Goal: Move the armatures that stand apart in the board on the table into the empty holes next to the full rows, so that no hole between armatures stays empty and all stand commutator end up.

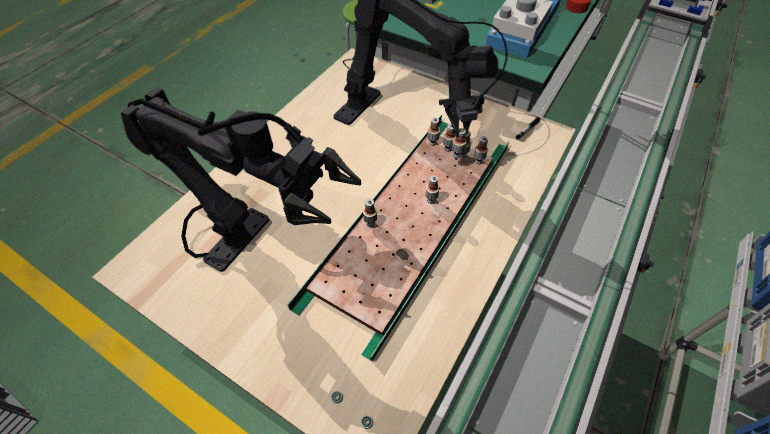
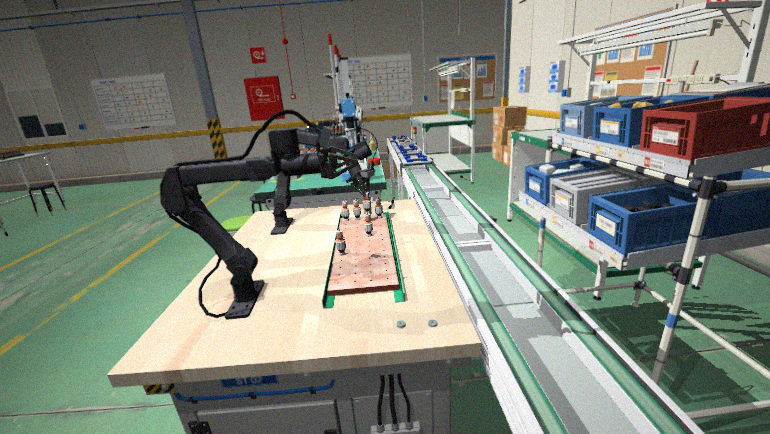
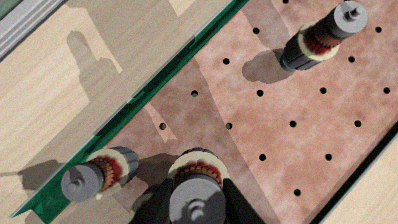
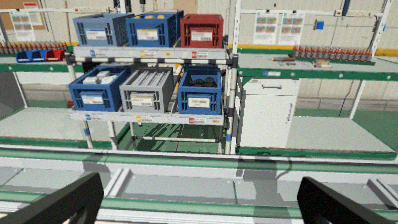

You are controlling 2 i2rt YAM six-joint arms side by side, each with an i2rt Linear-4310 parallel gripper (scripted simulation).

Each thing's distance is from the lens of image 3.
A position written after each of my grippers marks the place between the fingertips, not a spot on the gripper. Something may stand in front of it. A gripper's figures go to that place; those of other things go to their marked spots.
my left gripper [image 3: 197, 188]: 10 cm
copper-coloured board [image 3: 331, 133]: 27 cm
armature [image 3: 310, 46]: 21 cm
The marked spots on the armature and the copper-coloured board are 11 cm apart.
